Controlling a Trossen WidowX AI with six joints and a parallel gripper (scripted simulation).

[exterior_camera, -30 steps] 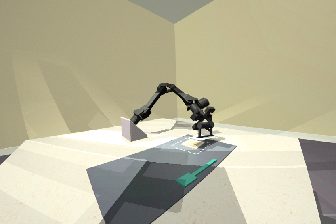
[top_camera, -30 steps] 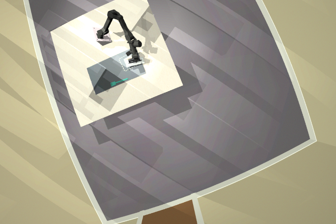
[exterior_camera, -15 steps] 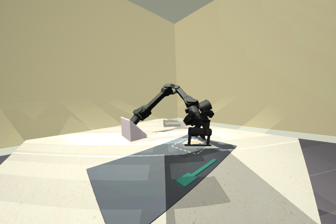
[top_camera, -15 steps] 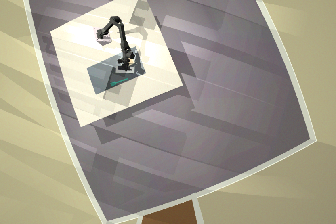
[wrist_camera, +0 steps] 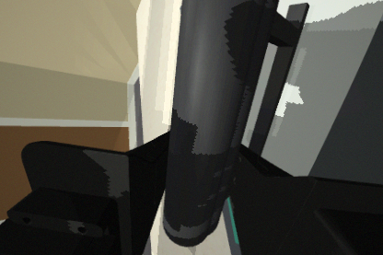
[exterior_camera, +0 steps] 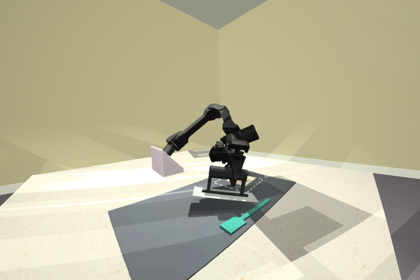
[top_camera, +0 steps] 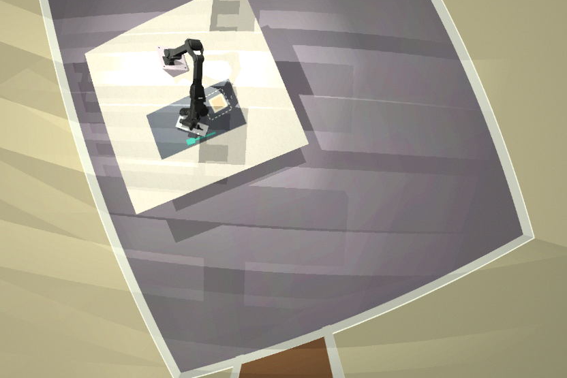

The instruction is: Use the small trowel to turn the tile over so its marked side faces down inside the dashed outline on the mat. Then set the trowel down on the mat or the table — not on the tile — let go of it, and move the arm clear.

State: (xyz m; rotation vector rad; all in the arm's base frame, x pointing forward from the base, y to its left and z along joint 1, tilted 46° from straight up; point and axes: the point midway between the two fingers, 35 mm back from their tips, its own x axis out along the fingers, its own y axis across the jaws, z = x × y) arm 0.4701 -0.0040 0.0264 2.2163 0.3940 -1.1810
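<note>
Now: gripper tip 80 mm above the teal trowel, 50 mm short of it and 10 mm to the left of it. Round my gripper tip: dark mat 110 mm below, 90 mm behind, 10 mm to the left; then tile 200 mm to the left, 130 mm behind, 80 mm below.
</note>
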